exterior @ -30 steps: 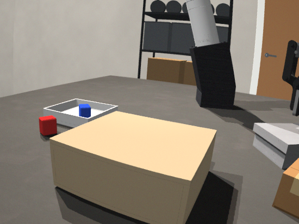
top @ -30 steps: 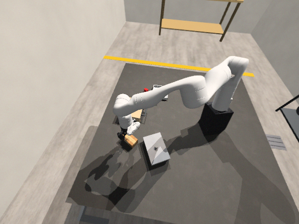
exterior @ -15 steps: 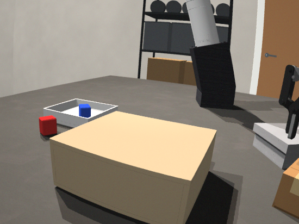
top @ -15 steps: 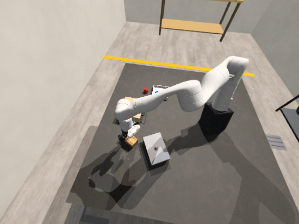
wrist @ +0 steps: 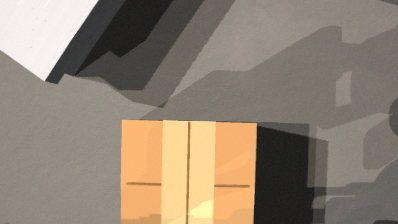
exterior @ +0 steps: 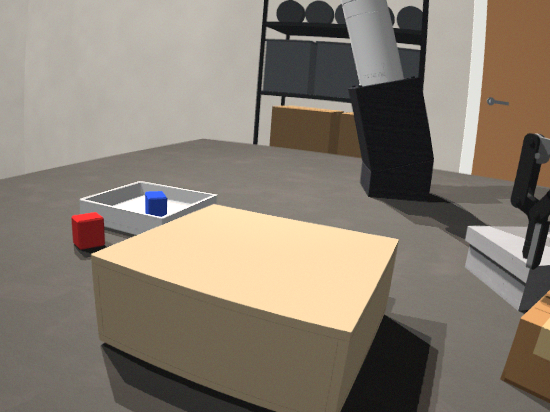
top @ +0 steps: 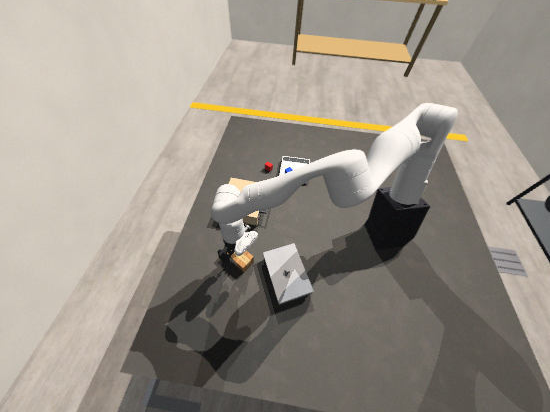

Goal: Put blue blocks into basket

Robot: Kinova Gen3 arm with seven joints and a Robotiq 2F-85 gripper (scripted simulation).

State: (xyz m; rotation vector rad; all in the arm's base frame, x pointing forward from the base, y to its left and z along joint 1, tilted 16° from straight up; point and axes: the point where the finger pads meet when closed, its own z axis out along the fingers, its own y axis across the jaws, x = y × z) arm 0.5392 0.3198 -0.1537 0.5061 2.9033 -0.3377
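My gripper is now 5 cm above the brown box. Also, from my hand: grey metal box: 20 cm behind, 6 cm below; lid: 20 cm behind, 4 cm below; drawer: 6 cm ahead, 24 cm to the right, 5 cm below.
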